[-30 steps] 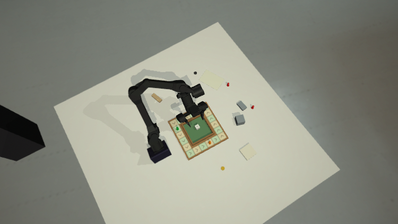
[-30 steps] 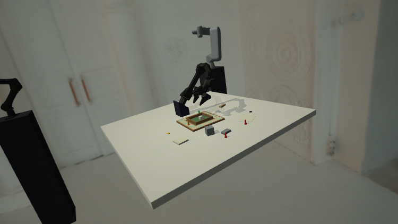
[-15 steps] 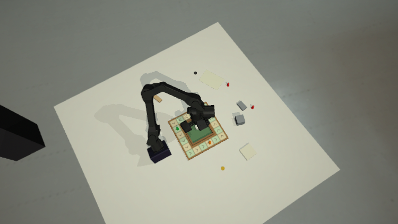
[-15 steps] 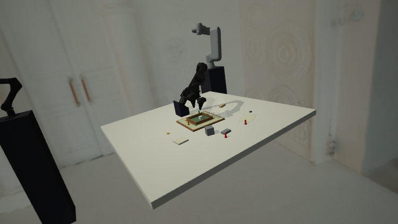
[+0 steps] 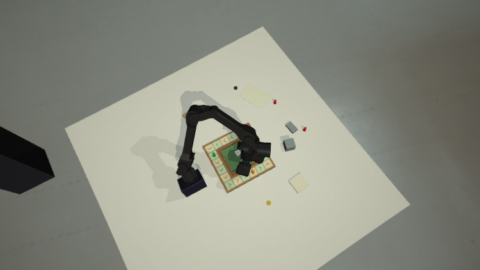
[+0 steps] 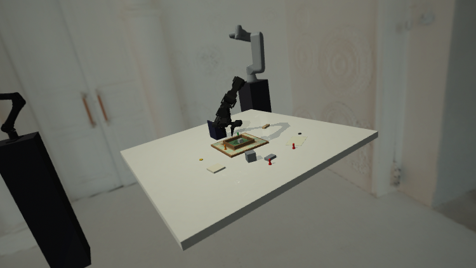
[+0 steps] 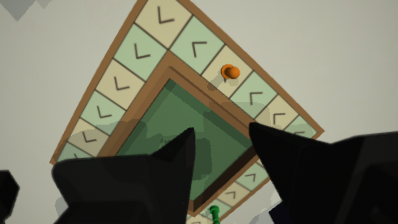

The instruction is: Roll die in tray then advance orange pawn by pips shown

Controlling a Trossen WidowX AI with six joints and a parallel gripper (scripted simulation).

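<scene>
The orange pawn is 1 cm ahead of my gripper tip, 4 cm to the right of it and 6 cm below it. From my gripper tip the other things lie so: green tray: 1 cm behind, 7 cm to the left, 8 cm below; then green pawn: 12 cm behind, 14 cm to the left, 6 cm below; then white die: 1 cm behind, 8 cm to the left, 6 cm below.
</scene>
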